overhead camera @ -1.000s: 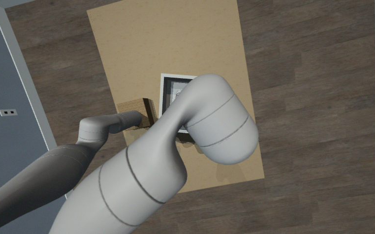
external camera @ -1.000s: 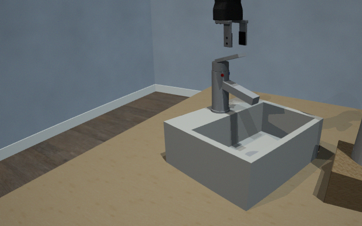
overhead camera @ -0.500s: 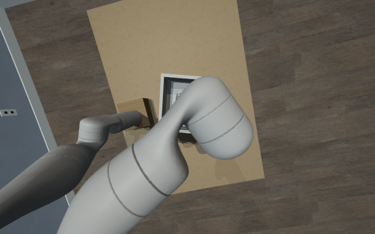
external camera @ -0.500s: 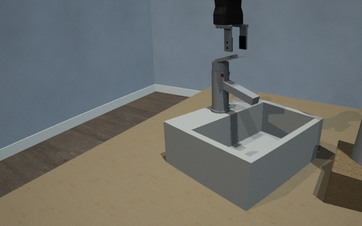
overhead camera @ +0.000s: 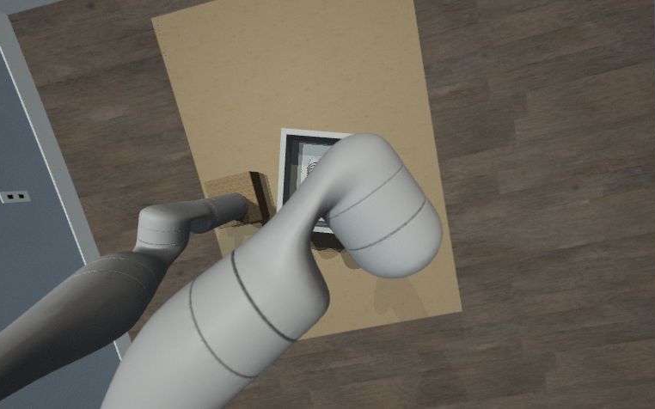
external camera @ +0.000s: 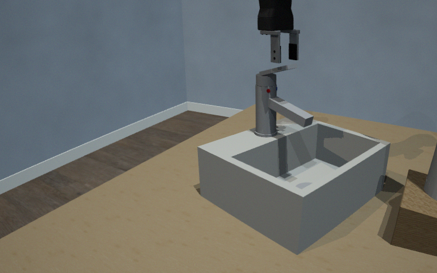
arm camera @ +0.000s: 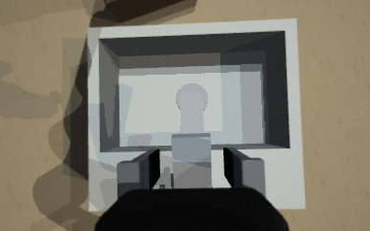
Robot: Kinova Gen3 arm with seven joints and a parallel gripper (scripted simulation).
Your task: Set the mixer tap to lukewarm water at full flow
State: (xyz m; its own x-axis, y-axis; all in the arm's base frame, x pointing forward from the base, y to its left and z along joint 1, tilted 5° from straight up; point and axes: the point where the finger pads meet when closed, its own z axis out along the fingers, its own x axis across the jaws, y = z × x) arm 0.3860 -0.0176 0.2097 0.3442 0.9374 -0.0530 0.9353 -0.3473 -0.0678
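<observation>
Right now the flat lever is 40 mm below my hand, 20 mm ahead of it and 10 mm to the right of it. The rest, counted from my hand: grey square sink 280 mm below, 60 mm behind, 20 mm to the left; then grey mixer tap 90 mm below, 40 mm ahead, 10 mm to the right.
</observation>
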